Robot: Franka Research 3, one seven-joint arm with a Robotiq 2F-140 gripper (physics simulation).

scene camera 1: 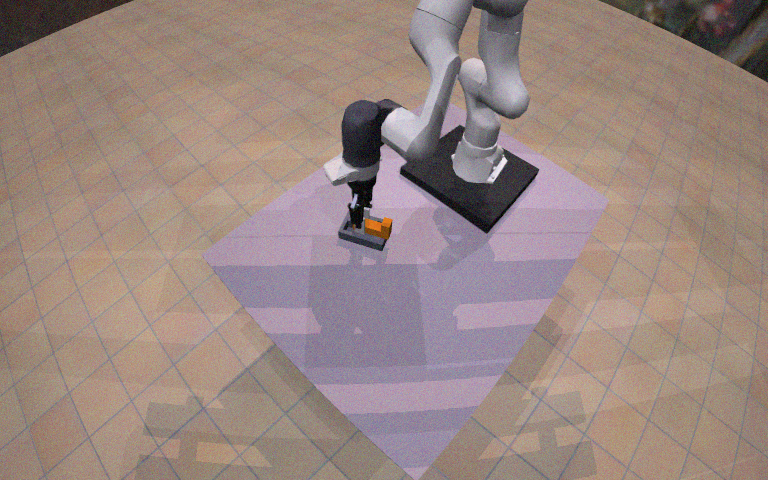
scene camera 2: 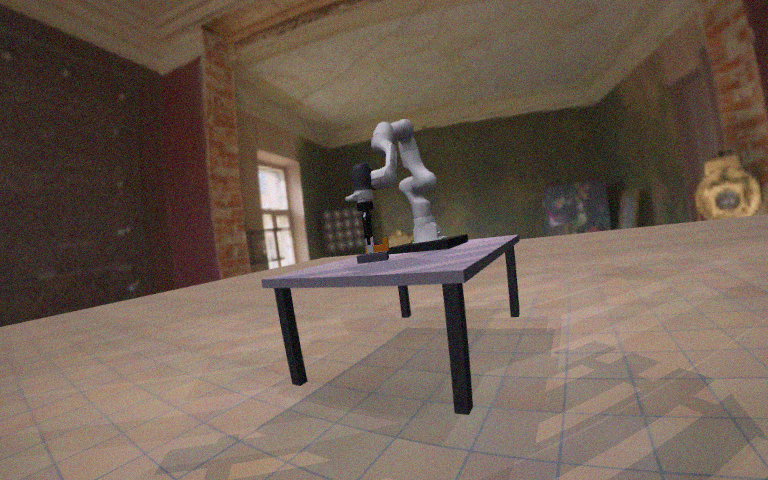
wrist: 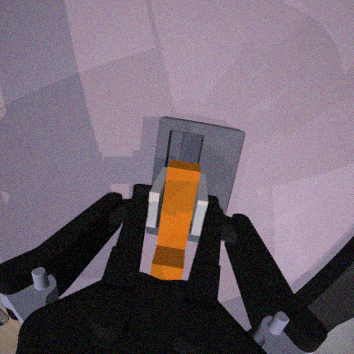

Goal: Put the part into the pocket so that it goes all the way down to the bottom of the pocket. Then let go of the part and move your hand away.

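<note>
The orange part (scene camera 1: 374,227) (scene camera 2: 380,248) (wrist: 179,205) is a bar with a raised end. My gripper (scene camera 1: 357,224) (scene camera 2: 369,249) (wrist: 181,183) is shut on it, with one pale fingertip on each long side. The dark grey block with the pocket (scene camera 1: 362,241) (scene camera 2: 372,258) (wrist: 222,150) lies on the table under the part. In the wrist view the far end of the pocket shows beyond the part, and the part and fingers hide the rest. In scene camera 2 the part stands higher than the block's top. Its depth relative to the pocket is hard to tell.
The lilac table (scene camera 1: 498,283) (scene camera 2: 362,280) carries the block and the arm's black base plate (scene camera 1: 441,195) (scene camera 2: 436,245), which lies behind and to the right of the block in scene camera 1. Shadows fall across the table top.
</note>
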